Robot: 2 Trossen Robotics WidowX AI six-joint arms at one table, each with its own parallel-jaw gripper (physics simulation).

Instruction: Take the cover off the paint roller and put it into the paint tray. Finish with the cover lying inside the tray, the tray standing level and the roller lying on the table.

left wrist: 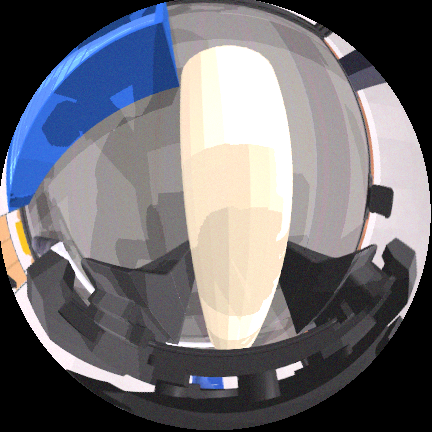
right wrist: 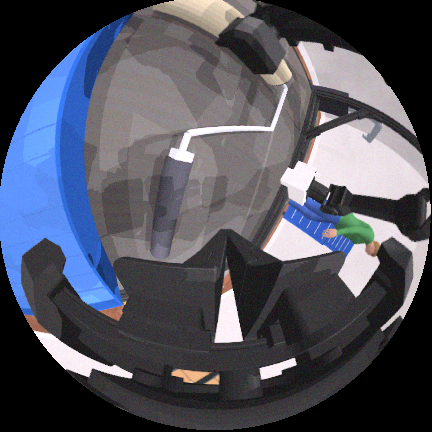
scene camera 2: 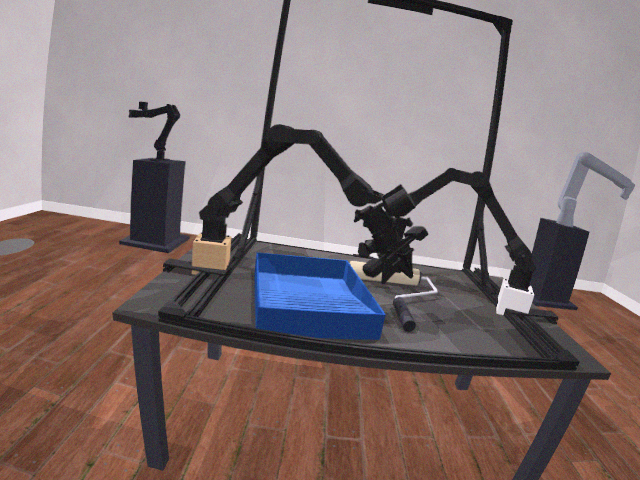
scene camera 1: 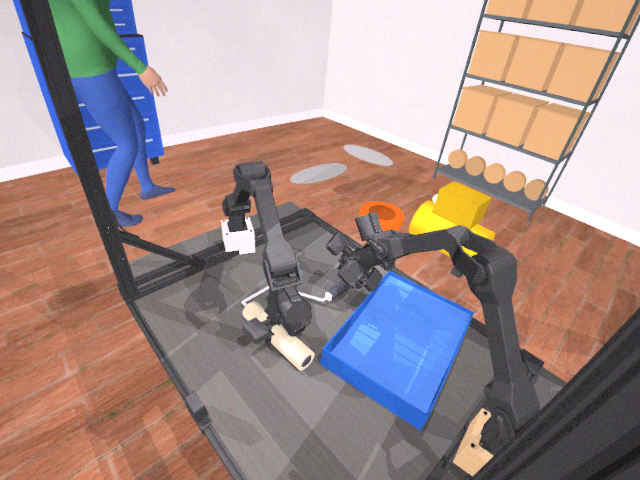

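Pixels of known places: left gripper, fingertip midpoint: (left wrist: pixel 233 240) (scene camera 2: pixel 381 279) (scene camera 1: pixel 276 340); right gripper, fingertip midpoint: (right wrist: pixel 225 234) (scene camera 2: pixel 411 277) (scene camera 1: pixel 338 267); left arm's base, origin of the base link: (right wrist: pixel 309 187) (scene camera 2: pixel 518 286) (scene camera 1: pixel 237 226); right arm's base, origin of the base link: (scene camera 2: pixel 212 238) (scene camera 1: pixel 499 442).
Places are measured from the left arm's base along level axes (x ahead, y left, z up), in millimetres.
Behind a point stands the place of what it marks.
Note:
The cream roller cover (scene camera 1: pixel 292 349) @[x 514, y 55, z -37 mm] (scene camera 2: pixel 409 273) (left wrist: pixel 235 175) (right wrist: pixel 202 14) is still on the roller, whose white wire enters its end in the right wrist view. The roller's dark handle (scene camera 1: pixel 337 290) @[x 337, y 250, z -54 mm] (scene camera 2: pixel 404 315) @[x 300, y 326, z -57 mm] (right wrist: pixel 171 205) @[x 319, y 271, z -53 mm] lies beside the tray. My left gripper (scene camera 1: pixel 268 325) (left wrist: pixel 233 240) @[x 443, y 33, z -84 mm] is shut on the cover, across its length, low at the table. Whether the cover touches the table is unclear. My right gripper (right wrist: pixel 225 234) @[x 315, y 254, z 20 mm] is shut and empty, above and apart from the handle. The blue paint tray (scene camera 1: pixel 374 393) @[x 669, y 210, z -61 mm] (scene camera 2: pixel 317 323) @[x 449, y 518, z -51 mm] (left wrist: pixel 125 75) (right wrist: pixel 72 140) @[x 442, y 266, z -49 mm] stands level and empty.
The two arms are close together above the roller, overlapping in scene camera 2. The tray's near wall is close to the cover's free end in scene camera 1. Black frame rails (scene camera 2: pixel 310 343) @[x 436, y 572, z -71 mm] run along the table edges.

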